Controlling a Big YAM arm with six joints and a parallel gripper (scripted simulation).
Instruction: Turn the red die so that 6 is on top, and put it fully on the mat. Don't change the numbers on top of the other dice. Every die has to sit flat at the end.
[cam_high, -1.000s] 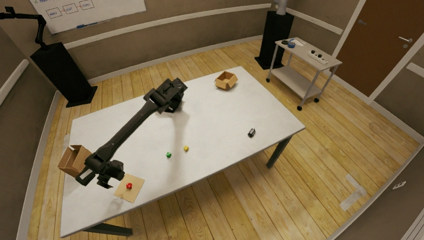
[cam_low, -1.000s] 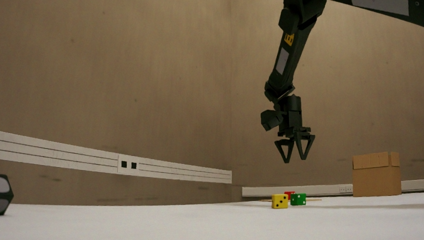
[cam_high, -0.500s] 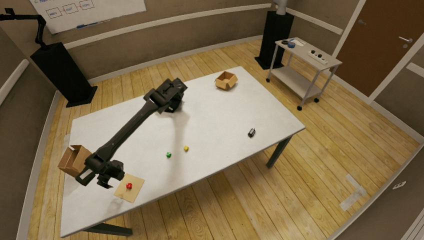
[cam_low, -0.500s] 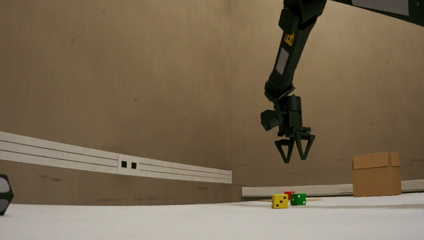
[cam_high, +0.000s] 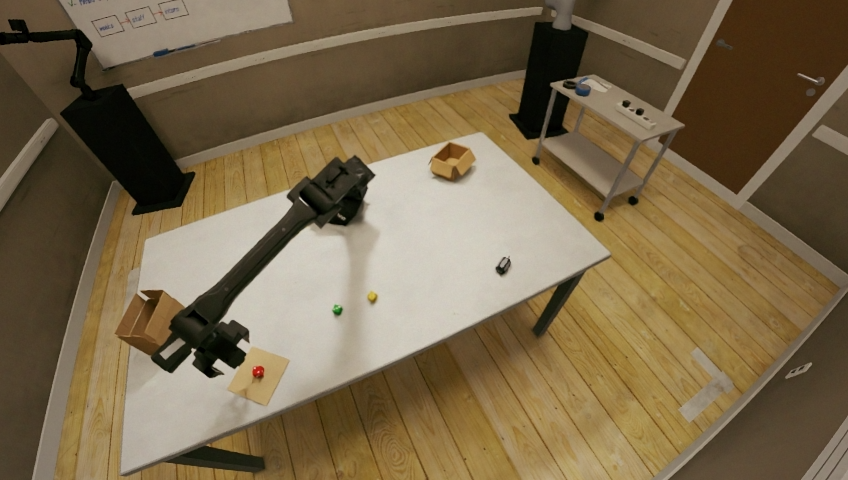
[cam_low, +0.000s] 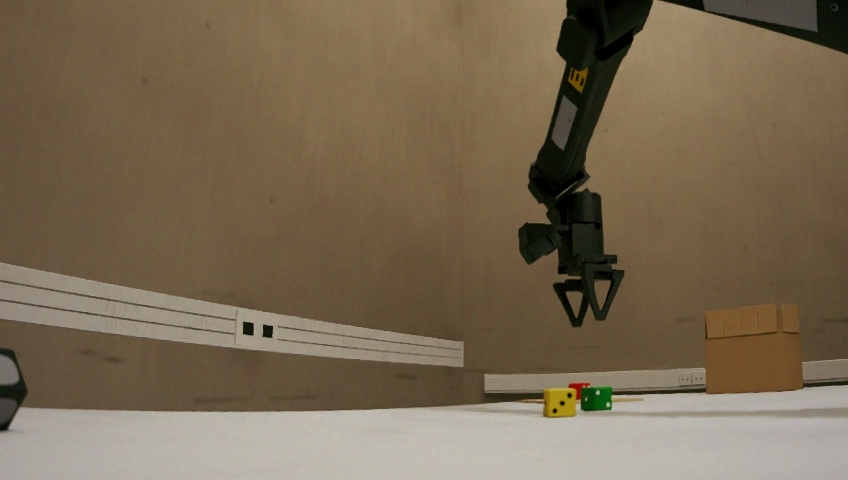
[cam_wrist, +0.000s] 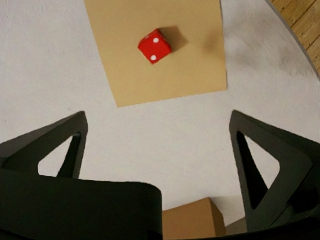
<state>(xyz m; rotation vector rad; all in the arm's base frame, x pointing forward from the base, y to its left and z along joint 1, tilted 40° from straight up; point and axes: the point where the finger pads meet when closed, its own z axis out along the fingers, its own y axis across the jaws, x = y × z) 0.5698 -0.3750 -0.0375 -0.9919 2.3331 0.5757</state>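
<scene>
Now: hand 10 mm short of the red die, 20 mm to the right of it and 110 mm above it. Also, from my hand: tan mat (10 mm ahead, 10 mm to the left, 130 mm below); then green die (150 mm behind, 260 mm to the left, 120 mm below); then cardboard box (170 mm behind, 320 mm to the right, 60 mm below).
</scene>
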